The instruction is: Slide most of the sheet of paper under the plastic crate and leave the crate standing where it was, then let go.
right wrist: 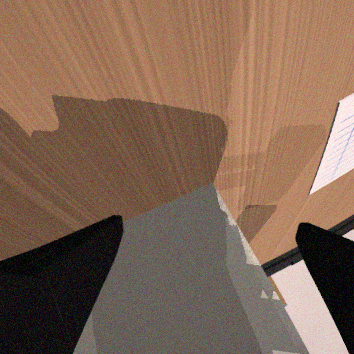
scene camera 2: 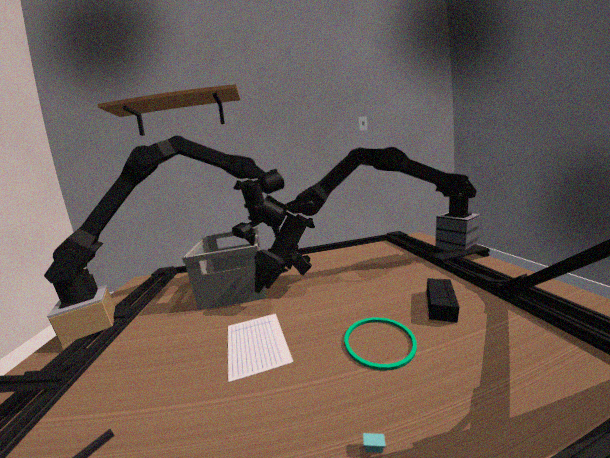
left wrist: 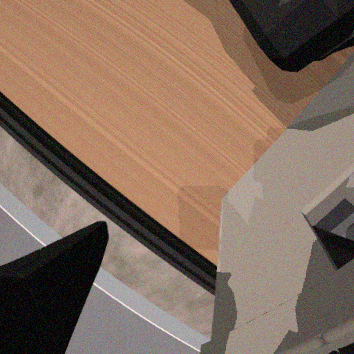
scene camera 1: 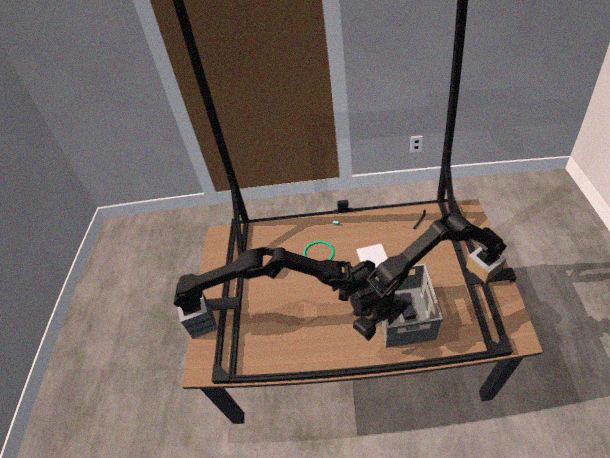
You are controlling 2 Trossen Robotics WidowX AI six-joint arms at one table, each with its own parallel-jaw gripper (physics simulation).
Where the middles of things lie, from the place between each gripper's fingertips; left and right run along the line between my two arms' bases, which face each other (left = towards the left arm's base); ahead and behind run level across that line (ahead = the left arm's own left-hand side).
Labels:
My right hand is 10 cm short of the grey plastic crate [scene camera 1: 429, 319], 7 cm to the right of it and 5 cm below it. From my right hand the other things lie so: white lined sheet of paper [scene camera 2: 255, 346] 17 cm behind, 3 cm to the left, 2 cm below.
Right now my left hand is 90 mm past the grey plastic crate, 120 mm to the right of it and 20 mm above it. Round my left hand: white lined sheet of paper 350 mm behind, 70 mm to the left, 90 mm below.

